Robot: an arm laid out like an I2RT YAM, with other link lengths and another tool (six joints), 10 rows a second.
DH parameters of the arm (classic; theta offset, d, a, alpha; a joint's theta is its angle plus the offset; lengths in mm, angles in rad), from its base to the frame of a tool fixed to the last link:
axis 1: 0 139.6 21.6 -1.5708
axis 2: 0 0 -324.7 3.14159
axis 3: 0.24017 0 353.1 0
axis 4: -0.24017 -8 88.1 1.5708
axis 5: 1.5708 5.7 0 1.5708
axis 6: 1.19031 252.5 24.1 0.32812
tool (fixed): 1.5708 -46.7 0 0
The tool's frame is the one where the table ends.
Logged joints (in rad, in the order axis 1, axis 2, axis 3, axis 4, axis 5, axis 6), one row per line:
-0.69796, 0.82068, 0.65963, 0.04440, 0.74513, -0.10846
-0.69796, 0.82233, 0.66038, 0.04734, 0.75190, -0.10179
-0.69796, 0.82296, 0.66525, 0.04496, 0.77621, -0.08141
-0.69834, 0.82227, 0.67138, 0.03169, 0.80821, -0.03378
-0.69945, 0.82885, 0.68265, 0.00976, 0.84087, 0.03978
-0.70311, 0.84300, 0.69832, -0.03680, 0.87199, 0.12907
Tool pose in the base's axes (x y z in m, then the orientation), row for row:
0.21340, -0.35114, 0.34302, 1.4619, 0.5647, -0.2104
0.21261, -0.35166, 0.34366, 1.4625, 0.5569, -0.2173
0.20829, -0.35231, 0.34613, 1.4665, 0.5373, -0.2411
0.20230, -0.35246, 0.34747, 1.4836, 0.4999, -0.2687
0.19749, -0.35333, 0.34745, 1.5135, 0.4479, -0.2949
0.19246, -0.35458, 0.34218, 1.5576, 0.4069, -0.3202
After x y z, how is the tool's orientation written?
As angles about the fixed x, y, z axes (roll, pitch, yaw), in radians.
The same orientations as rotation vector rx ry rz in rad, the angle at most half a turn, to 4 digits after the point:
1.4736, 0.3106, -0.5812
1.4761, 0.2989, -0.5812
1.4857, 0.2643, -0.5871
1.5080, 0.2084, -0.5853
1.5405, 0.1378, -0.5727
1.5851, 0.0729, -0.5672

